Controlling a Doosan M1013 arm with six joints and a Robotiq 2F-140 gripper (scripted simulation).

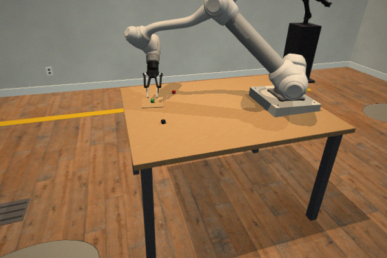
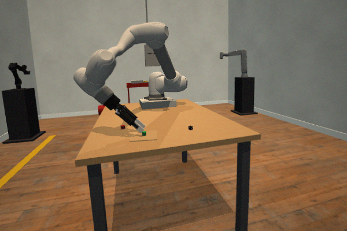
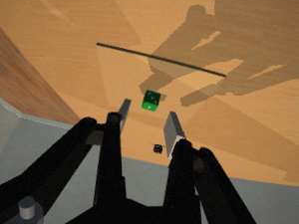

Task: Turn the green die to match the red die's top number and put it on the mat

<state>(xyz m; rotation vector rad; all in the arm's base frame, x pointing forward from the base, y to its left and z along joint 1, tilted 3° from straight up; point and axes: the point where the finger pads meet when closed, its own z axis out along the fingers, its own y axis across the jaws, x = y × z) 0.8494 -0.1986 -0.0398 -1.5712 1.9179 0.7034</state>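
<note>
Now: hand 20 mm to the right of the green die and 40 mm above it. From my hand the other things lie so: black die 20 mm behind, 300 mm to the left, 50 mm below; then tan mat 20 mm to the left, 60 mm below; then red die 160 mm behind, 100 mm to the right, 50 mm below.
</note>
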